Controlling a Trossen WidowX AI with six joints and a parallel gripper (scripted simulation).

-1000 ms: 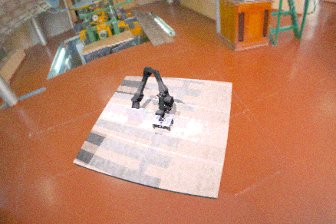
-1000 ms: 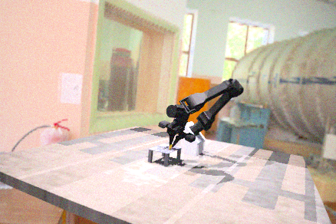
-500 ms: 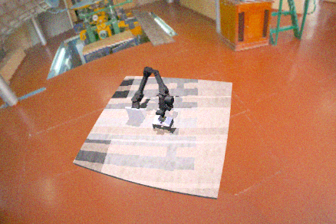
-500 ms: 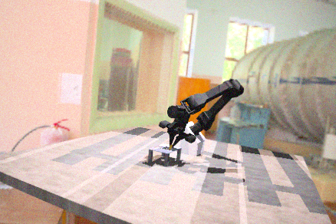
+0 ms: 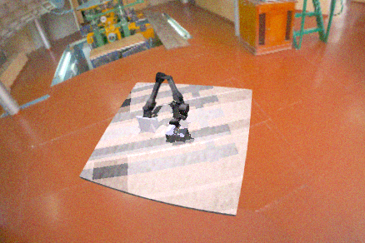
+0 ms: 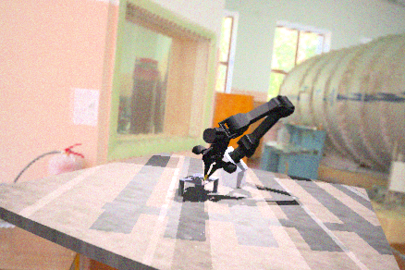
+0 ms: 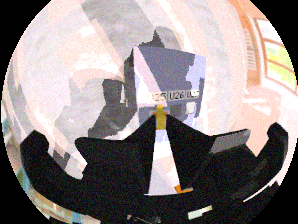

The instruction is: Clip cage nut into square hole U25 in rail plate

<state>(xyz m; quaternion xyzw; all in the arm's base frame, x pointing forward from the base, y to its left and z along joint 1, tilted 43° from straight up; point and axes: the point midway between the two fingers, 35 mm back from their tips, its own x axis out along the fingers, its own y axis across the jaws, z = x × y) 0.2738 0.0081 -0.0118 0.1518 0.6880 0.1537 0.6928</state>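
The small yellow cage nut is 10 mm below my gripper tip. Also, from my gripper tip: label: 30 mm to the right, 20 mm ahead, 10 mm below.
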